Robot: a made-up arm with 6 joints.
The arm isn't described. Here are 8 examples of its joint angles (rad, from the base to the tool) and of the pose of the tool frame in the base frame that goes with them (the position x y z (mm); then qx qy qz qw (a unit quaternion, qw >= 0)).
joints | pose
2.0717 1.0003 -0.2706 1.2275 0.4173 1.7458 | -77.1 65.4 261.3 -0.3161 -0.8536 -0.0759 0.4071
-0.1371 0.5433 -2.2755 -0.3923 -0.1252 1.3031 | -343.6 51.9 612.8 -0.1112 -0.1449 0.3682 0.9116
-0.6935 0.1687 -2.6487 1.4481 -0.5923 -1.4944 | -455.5 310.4 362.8 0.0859 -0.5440 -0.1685 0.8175
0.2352 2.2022 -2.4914 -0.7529 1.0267 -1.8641 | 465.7 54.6 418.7 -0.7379 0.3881 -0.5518 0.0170
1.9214 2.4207 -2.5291 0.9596 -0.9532 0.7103 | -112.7 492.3 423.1 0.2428 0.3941 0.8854 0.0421
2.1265 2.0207 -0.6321 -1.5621 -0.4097 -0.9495 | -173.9 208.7 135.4 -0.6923 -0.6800 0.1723 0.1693
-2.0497 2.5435 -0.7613 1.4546 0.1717 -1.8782 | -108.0 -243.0 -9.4 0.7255 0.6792 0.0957 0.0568
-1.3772 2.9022 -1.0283 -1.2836 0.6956 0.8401 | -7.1 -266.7 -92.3 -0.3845 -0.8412 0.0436 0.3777
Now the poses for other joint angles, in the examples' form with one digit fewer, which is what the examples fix.
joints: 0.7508 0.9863 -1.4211 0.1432 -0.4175 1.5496
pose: 62 50 614 0.165 0.267 0.887 0.339
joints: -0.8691 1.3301 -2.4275 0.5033 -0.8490 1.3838
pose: -32 -15 725 -0.139 -0.226 0.436 0.860
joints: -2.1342 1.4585 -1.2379 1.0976 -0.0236 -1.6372
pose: -161 -251 436 0.541 0.518 -0.646 0.146
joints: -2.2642 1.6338 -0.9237 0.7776 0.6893 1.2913
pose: -138 -232 273 0.845 -0.442 0.189 0.235
